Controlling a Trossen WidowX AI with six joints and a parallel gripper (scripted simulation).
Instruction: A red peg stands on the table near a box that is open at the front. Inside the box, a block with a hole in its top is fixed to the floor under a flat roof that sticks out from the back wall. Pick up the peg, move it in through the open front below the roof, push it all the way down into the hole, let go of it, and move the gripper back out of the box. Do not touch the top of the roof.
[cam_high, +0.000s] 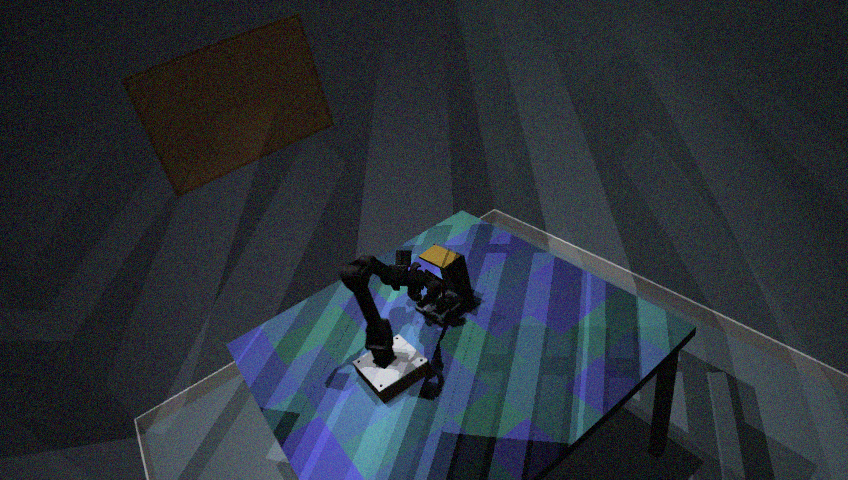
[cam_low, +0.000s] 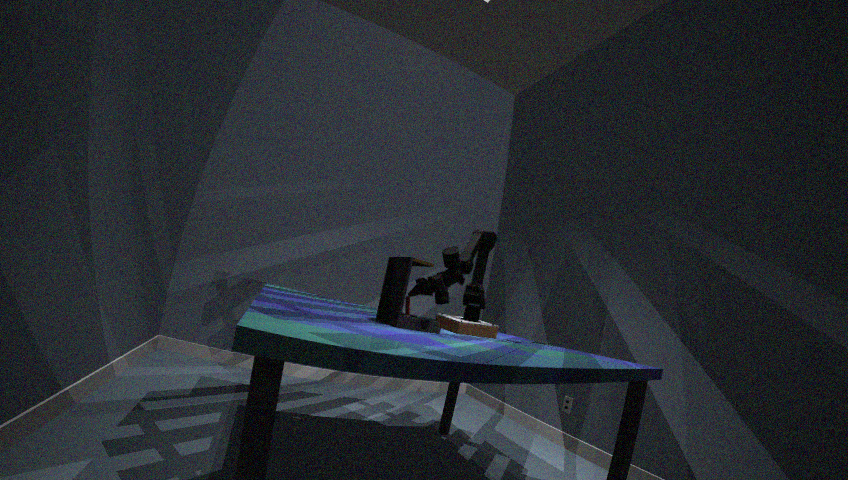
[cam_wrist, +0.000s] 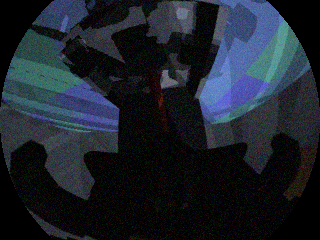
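Right now the orange roof is 10 mm ahead of my gripper tip, 10 mm to the right of it and 120 mm above it. Also, from my gripper tip: red peg 10 mm behind, 40 mm below.
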